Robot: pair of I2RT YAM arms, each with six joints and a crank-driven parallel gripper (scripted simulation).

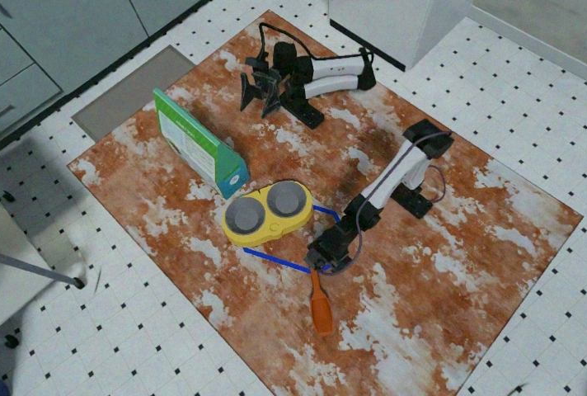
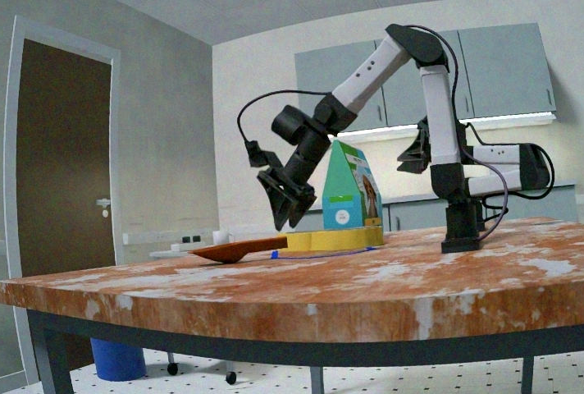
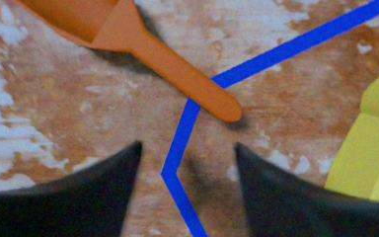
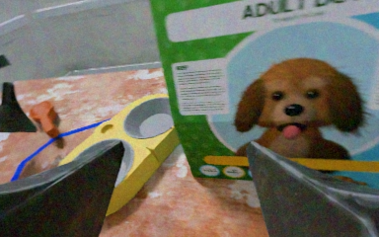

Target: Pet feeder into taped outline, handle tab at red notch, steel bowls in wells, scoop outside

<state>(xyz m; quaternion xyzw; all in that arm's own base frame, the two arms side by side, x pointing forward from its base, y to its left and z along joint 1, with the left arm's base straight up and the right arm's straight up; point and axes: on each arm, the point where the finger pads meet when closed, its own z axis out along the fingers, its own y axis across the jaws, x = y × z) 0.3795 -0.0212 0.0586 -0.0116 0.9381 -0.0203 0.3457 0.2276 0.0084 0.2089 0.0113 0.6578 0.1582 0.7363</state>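
Right now my right hand is 160 mm short of the yellow pet feeder, 230 mm to the right of it and 210 mm above it. Also, from my right hand: teal food bag: 180 mm ahead, 80 mm to the right, 80 mm below; then blue taped outline: 140 mm ahead, 320 mm to the left, 220 mm below; then orange scoop: 250 mm ahead, 560 mm to the left, 200 mm below.
The orange scoop is 10 cm ahead of my left hand, 7 cm to the left of it and 5 cm below it. The rest, counted from my left hand: yellow pet feeder 1 cm ahead, 26 cm to the right, 6 cm below; teal food bag 3 cm ahead, 57 cm to the right, 8 cm above; blue taped outline 1 cm behind, 17 cm to the right, 7 cm below.
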